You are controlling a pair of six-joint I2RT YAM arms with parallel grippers.
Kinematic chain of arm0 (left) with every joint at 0, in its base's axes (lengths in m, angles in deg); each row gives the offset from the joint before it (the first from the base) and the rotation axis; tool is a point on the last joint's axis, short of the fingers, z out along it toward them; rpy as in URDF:
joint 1: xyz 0 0 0.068 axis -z
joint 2: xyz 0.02 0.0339 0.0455 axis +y
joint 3: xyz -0.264 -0.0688 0 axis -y
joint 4: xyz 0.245 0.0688 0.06 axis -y
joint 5: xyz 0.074 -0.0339 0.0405 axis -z
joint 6: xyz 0.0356 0 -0.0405 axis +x
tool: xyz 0 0 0 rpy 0 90 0
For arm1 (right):
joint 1: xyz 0 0 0.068 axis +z
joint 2: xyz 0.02 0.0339 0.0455 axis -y
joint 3: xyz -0.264 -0.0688 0 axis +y
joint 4: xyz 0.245 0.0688 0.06 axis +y
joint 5: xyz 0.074 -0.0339 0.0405 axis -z
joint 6: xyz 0.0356 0 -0.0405 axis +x
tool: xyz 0 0 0 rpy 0 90 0
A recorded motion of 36 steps. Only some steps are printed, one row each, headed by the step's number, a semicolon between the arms.
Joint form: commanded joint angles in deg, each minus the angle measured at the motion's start. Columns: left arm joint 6, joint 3, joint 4, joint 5, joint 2, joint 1; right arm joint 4, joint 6, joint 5, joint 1, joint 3, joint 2.
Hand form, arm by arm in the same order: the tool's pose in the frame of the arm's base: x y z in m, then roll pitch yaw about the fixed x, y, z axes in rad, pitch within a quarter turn. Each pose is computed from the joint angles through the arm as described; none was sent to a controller.
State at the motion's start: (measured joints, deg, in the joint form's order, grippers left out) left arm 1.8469 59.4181 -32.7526 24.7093 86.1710 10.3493; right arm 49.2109 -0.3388 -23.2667 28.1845 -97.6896 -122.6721
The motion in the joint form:
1: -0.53 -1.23 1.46 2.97 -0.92 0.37; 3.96 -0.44 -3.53 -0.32 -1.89 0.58
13: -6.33 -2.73 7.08 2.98 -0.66 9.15; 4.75 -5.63 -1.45 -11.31 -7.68 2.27
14: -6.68 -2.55 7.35 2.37 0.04 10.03; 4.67 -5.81 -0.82 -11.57 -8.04 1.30
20: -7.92 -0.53 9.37 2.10 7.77 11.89; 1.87 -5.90 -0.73 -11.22 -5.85 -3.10
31: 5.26 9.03 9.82 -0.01 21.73 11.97; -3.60 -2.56 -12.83 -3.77 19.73 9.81
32: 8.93 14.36 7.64 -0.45 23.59 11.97; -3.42 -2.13 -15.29 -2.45 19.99 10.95
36: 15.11 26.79 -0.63 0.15 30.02 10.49; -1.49 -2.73 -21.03 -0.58 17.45 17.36
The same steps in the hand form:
1: 0.2907 -0.0719 0.2287 -2.6712 0.5628 2.9304; 0.3777 0.2178 0.1963 2.6770 0.2560 -2.6427
13: 0.2812 -0.1171 0.2252 -2.6114 0.5817 2.8842; 0.4205 0.1431 0.2363 2.7492 0.4084 -2.7440
14: 0.2817 -0.1219 0.2229 -2.6188 0.5750 2.8754; 0.4240 0.1417 0.2309 2.7605 0.3993 -2.7453
20: 0.2980 -0.1392 0.1952 -2.6195 0.5005 2.8613; 0.4304 0.1464 0.1885 2.7552 0.3339 -2.7402
31: 0.3438 -0.1572 0.1611 -2.7739 0.5303 2.6214; 0.3326 0.1740 0.1644 2.5191 0.1952 -2.6738
32: 0.3591 -0.1632 0.1734 -2.8233 0.5729 2.5478; 0.3258 0.1817 0.1712 2.4752 0.2045 -2.6580
36: 0.3932 -0.1657 0.1849 -2.8668 0.5685 2.4584; 0.3132 0.1918 0.2236 2.3812 0.3375 -2.6192

